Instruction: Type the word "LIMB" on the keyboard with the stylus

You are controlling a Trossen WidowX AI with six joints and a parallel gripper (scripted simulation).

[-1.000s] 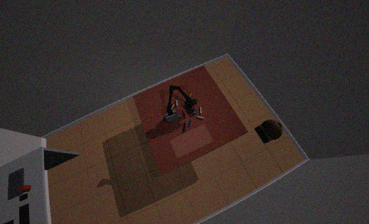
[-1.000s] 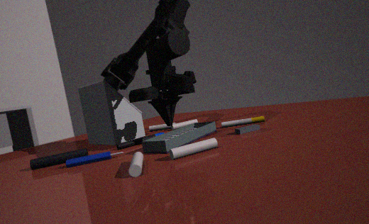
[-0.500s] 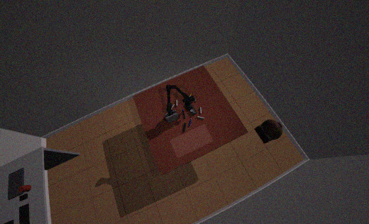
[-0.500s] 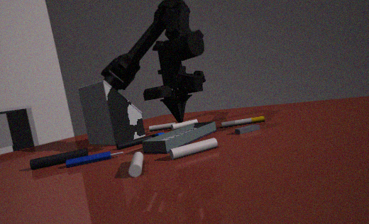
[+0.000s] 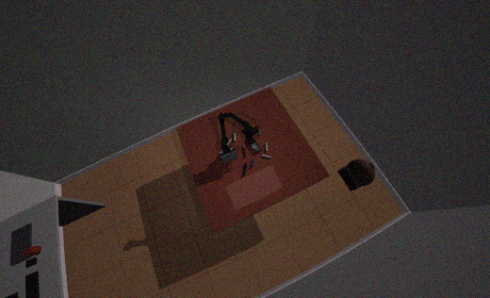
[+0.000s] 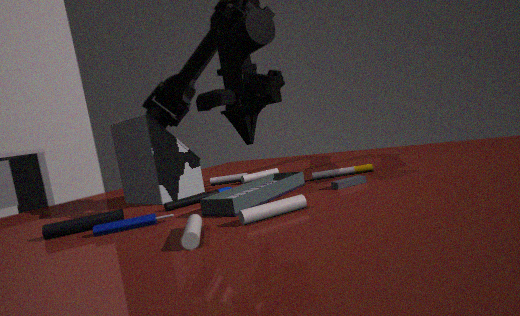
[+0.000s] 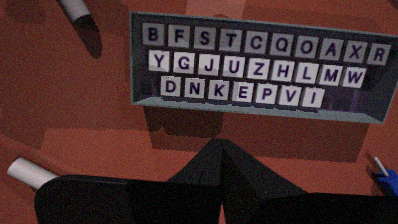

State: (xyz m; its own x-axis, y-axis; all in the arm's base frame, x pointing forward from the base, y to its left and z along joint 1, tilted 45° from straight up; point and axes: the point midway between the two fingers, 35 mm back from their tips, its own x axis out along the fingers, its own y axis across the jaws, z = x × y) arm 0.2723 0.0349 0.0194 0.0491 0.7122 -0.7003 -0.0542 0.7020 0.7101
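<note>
My gripper tip is now 6 cm past the blue stylus, 20 cm to the left of it and 9 cm above it. Also, from my gripper tip: dark blue-capped pen: 9 cm behind, 4 cm to the right, 9 cm below; then L key: 4 cm ahead, 7 cm to the right, 8 cm below; then M key: 4 cm ahead, 9 cm to the right, 8 cm below.
</note>
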